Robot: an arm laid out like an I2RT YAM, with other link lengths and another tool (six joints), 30 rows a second.
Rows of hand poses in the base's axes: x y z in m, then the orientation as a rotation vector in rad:
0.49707 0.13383 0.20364 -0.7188 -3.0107 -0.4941
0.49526 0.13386 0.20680 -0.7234 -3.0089 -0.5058
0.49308 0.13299 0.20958 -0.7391 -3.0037 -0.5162
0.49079 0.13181 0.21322 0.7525 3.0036 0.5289
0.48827 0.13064 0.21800 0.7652 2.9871 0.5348
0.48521 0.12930 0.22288 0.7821 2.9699 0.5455
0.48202 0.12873 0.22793 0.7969 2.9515 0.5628
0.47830 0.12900 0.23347 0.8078 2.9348 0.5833
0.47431 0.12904 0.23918 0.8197 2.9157 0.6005
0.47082 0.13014 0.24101 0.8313 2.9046 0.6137
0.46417 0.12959 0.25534 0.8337 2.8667 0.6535
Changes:
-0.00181 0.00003 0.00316 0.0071 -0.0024 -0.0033
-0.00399 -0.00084 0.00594 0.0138 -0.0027 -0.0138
-0.00628 -0.00202 0.00958 0.0202 -0.0088 -0.0229
-0.00880 -0.00319 0.01436 0.0229 -0.0196 -0.0350
-0.01186 -0.00453 0.01924 0.0289 -0.0294 -0.0498
-0.01505 -0.00510 0.02429 0.0391 -0.0407 -0.0635
-0.01877 -0.00483 0.02983 0.0515 -0.0515 -0.0744
-0.02276 -0.00479 0.03554 0.0617 -0.0640 -0.0868
-0.02625 -0.00369 0.03737 0.0700 -0.0694 -0.0966
-0.03290 -0.00424 0.05170 0.0935 -0.1009 -0.1089

